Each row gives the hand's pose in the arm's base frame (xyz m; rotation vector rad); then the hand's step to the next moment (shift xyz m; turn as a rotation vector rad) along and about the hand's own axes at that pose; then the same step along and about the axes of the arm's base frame.
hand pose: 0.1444 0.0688 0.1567 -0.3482 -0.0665 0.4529
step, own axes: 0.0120 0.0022 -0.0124 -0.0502 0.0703 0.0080
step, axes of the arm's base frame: 0.0116 0.0032 -0.0126 -0.0755 0.0396 -0.0160
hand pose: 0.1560 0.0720 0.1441 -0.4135 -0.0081 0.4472
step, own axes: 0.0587 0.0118 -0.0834 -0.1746 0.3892 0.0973
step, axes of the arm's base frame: 0.0562 0.0022 -0.0859 -0.3300 0.2832 -0.0483
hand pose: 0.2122 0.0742 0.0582 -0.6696 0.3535 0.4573
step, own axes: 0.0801 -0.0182 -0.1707 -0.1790 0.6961 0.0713
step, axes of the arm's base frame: 0.0486 -0.1023 -0.1518 -0.4947 0.4772 -0.2218
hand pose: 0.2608 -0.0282 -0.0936 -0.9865 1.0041 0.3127
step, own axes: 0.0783 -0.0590 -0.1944 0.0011 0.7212 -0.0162
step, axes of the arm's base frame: -0.0299 -0.2057 -0.0649 -0.4630 0.3841 -0.3981
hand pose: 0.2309 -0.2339 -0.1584 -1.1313 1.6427 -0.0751
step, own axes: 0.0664 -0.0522 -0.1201 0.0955 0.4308 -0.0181
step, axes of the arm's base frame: -0.0583 -0.1312 0.0308 -0.2793 0.1597 -0.3026
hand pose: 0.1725 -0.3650 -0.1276 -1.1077 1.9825 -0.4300
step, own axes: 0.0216 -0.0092 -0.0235 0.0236 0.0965 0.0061
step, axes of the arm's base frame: -0.0196 -0.0250 0.0098 -0.0553 0.0348 -0.0751
